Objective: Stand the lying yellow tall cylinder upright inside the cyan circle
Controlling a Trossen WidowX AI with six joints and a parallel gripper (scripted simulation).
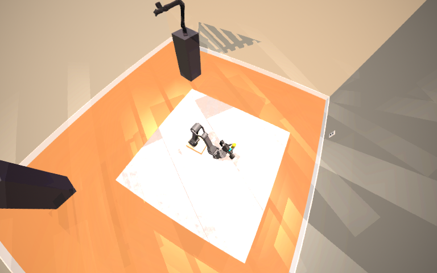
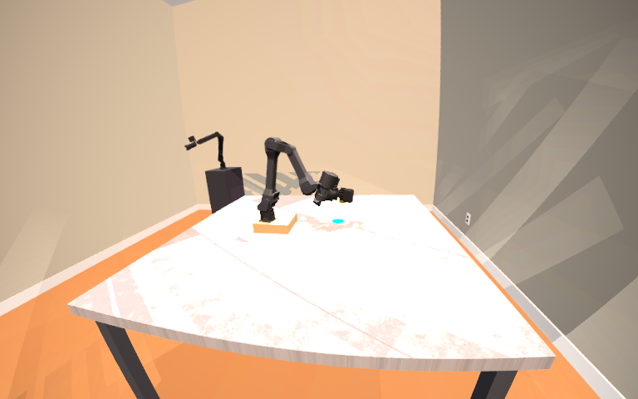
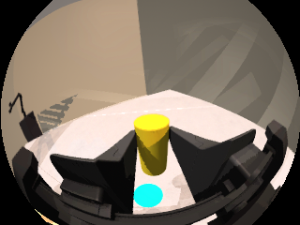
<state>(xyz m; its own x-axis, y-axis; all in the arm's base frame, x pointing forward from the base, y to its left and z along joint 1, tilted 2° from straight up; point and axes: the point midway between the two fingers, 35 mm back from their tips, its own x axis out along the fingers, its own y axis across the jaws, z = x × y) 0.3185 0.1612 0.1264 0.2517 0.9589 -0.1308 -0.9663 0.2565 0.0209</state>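
Now: the cyan circle 30 mm behind my gripper tip, 10 mm to the right of it and 160 mm below it. Also, from my gripper tip: yellow cylinder 20 mm below.
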